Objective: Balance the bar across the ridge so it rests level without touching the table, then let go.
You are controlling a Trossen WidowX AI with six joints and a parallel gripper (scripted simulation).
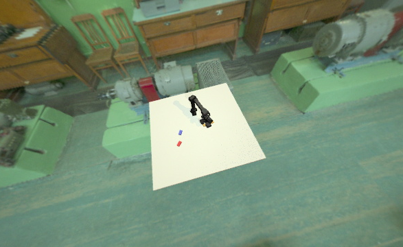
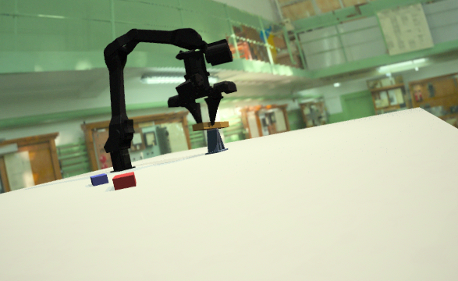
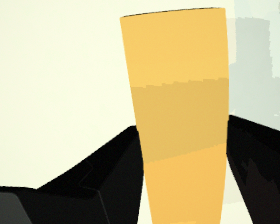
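Right now the orange bar is 30 mm to the left of my gripper tip. Round my gripper tip: red block: 140 mm ahead, 400 mm to the right, 60 mm below; blue block: 20 mm behind, 360 mm to the right, 60 mm below.
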